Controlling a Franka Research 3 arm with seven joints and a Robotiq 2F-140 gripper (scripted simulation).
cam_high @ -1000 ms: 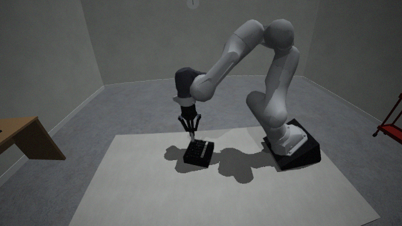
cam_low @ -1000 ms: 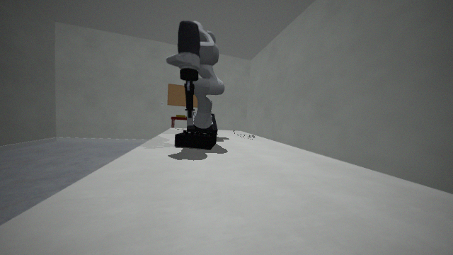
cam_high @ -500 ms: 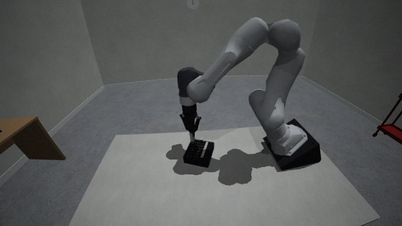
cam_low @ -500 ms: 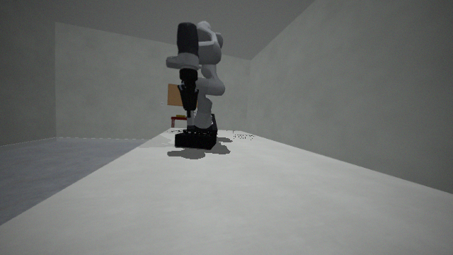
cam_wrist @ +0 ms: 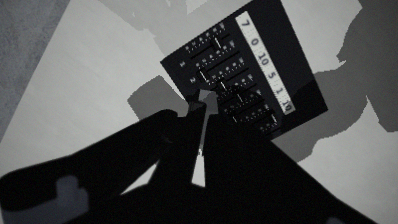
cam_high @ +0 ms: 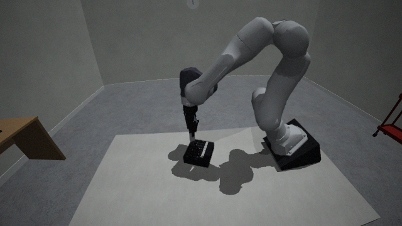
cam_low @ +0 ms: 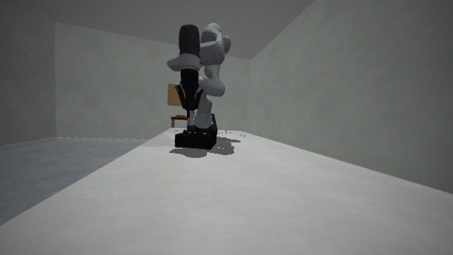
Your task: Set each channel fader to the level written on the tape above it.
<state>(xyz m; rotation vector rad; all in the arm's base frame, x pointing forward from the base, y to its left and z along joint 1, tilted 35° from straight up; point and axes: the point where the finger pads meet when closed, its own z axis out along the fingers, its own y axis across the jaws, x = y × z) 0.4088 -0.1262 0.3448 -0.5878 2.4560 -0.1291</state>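
My gripper is now 7 cm above the channel 2 fader cap, 2 cm past it and 1 cm to the left of it. Also, from my hand: channel 1 fader cap (7 cm below, 5 cm behind, 2 cm to the right); then master fader cap (10 cm to the left, 7 cm below, 2 cm ahead).
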